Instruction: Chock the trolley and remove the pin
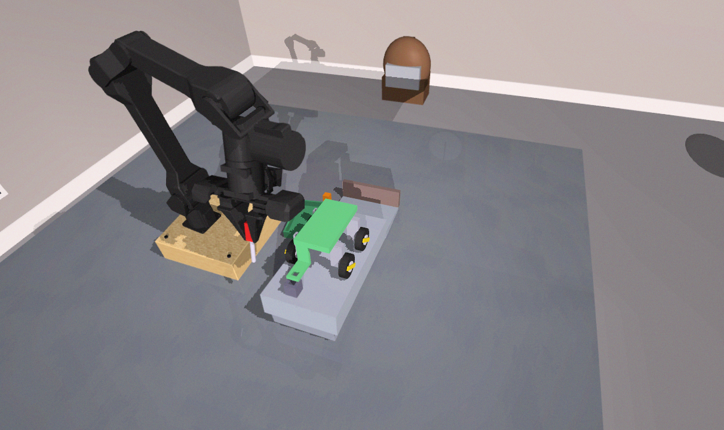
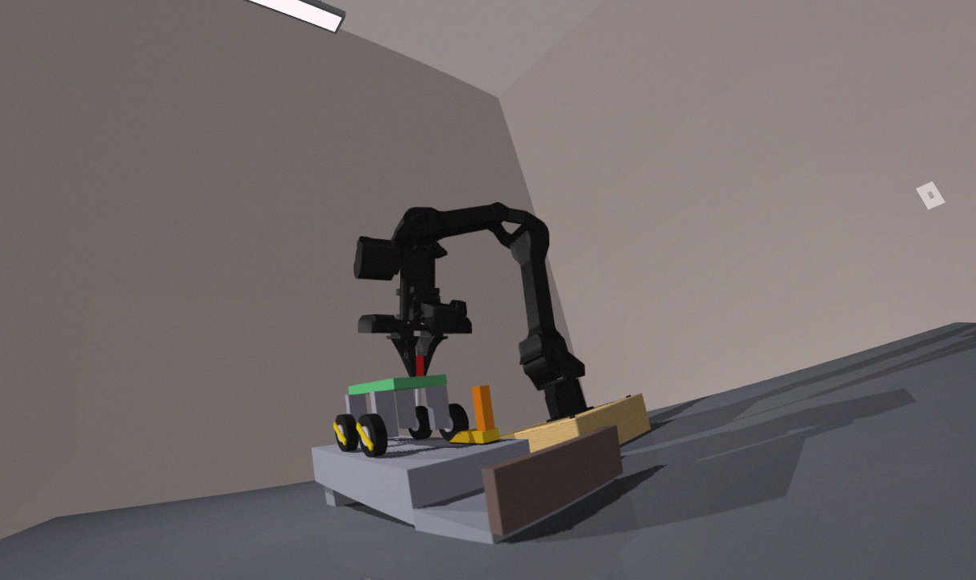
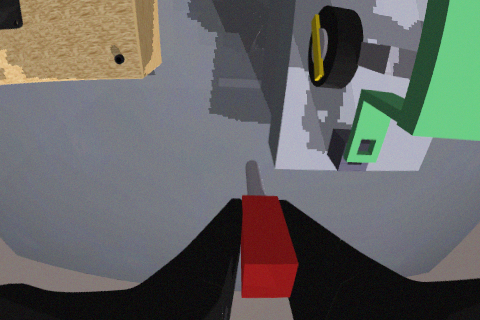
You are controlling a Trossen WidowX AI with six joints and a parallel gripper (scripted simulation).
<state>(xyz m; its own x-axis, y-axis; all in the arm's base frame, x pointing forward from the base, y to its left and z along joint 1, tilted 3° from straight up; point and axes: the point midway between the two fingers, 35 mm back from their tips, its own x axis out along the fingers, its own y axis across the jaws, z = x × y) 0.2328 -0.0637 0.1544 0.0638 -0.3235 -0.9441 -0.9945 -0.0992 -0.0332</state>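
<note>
My gripper tip is 5 cm past the green tray, 22 cm to the right of it and 18 cm above it. Round my gripper tip: grey ramp 9 cm ahead, 10 cm to the left, 13 cm below; trolley 9 cm ahead, 10 cm to the left, 6 cm below; red-headed stop pin right at my gripper tip.
</note>
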